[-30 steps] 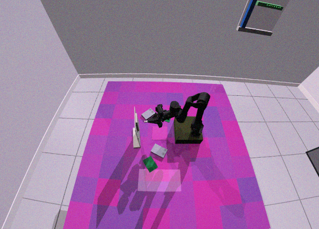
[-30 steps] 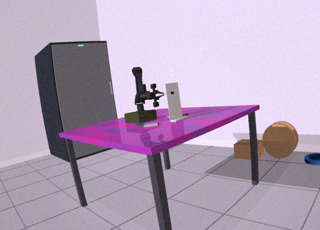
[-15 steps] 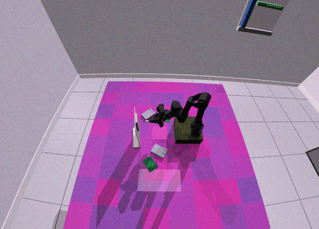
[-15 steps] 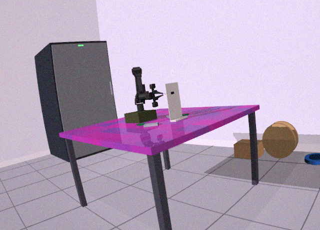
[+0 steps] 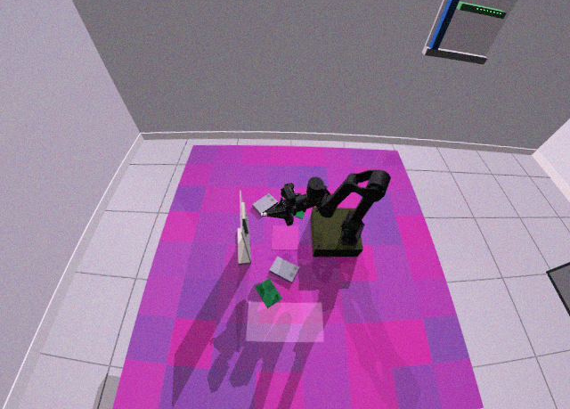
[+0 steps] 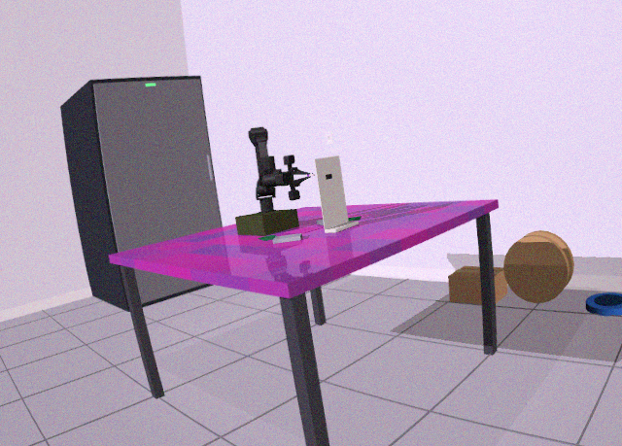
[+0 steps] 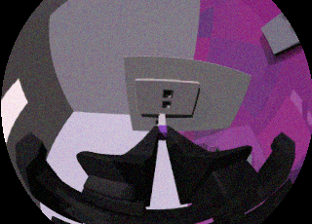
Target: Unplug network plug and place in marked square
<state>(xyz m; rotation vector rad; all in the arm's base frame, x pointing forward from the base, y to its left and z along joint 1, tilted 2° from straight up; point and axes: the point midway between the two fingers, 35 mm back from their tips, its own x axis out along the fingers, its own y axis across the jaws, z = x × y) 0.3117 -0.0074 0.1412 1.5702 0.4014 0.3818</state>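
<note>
Now: the marked square 23 cm below my gripper tip, 7 cm behind it and 3 cm to the right of it. Also, from my gripper tip: green card (23 cm to the left, 23 cm below, 3 cm behind); upright white panel (10 cm below, 9 cm ahead, 3 cm to the left); pale network plug (1 cm ahead).
</note>
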